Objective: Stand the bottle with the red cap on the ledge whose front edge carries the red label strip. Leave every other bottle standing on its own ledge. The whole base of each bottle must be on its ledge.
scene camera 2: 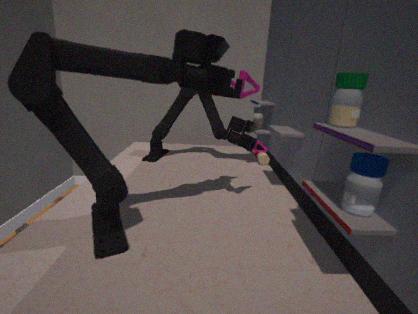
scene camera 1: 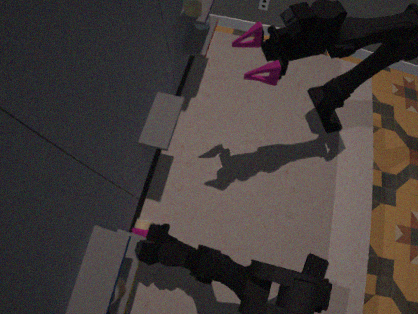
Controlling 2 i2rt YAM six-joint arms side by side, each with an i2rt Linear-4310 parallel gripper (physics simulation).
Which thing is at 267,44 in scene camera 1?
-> My right gripper.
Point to a blue-capped bottle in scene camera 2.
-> At 363,186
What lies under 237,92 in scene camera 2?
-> My right gripper.
